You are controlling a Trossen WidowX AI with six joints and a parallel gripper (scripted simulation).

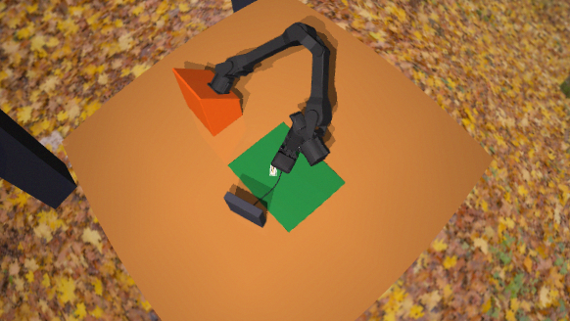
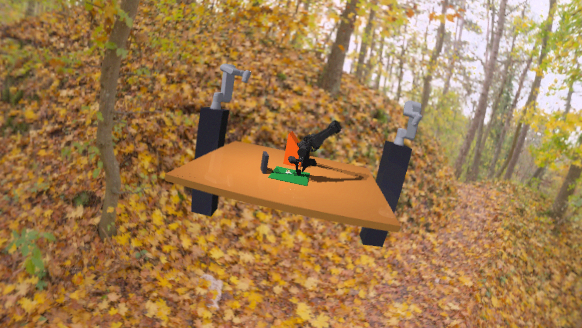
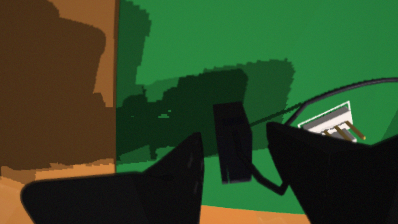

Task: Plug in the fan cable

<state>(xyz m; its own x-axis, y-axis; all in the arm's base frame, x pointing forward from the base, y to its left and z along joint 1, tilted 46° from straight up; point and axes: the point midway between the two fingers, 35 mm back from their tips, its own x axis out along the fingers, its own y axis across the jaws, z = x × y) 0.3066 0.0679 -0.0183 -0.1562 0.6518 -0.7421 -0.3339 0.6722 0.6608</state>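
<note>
My gripper tip is now 40 mm short of the green board, 50 mm to the left of it and 40 mm above it. The rest, counted from my gripper tip: white four-pin fan header 70 mm to the right, 20 mm below; dark plug 10 mm behind; dark flat fan 50 mm ahead, 220 mm to the right, 40 mm above.
</note>
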